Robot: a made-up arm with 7 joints.
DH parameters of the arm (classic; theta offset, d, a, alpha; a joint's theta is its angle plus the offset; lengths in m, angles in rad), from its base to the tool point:
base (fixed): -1.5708 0.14 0 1.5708
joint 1: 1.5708 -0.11 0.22 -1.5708
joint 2: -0.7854 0 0.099 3.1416
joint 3: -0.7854 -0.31 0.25 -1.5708
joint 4: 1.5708 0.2 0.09 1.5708
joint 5: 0 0 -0.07 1.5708
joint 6: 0 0.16 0.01 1.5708
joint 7: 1.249 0 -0.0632 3.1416
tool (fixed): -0.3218 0.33 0 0
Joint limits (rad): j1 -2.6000..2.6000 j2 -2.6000..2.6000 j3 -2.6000..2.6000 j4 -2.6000..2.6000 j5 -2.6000..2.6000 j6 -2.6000..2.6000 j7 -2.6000..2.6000
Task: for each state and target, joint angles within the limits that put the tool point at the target. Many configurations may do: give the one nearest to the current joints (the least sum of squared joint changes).
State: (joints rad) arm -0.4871 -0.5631 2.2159 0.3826 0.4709 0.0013 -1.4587
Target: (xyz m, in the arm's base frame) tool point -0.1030 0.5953 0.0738
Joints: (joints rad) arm -0.3575 -0.6514 2.2548 0.4067 0.5242 -0.1018 -1.4655
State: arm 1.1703 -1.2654 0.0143 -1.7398 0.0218 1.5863 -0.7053
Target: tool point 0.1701 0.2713 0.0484
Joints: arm 0.6035 -1.7159 0.3775 -1.5315 -0.1032 1.3694 -0.7333
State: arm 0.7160 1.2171 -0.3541 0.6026 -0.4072 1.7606 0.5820
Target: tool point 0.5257 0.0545 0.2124
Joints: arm 0.5461 1.6936 -0.7800 0.5389 -0.1153 1.8385 0.5980
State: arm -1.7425 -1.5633 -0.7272 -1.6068 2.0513 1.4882 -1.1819
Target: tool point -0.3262 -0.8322 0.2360
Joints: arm -1.8795 -1.4073 -0.8111 -1.5712 2.1701 1.5144 -1.2145
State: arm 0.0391 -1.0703 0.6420 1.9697 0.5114 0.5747 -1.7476
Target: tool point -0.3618 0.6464 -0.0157
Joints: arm 0.6795 -0.8529 0.5100 1.8578 0.0112 0.6200 -1.7412
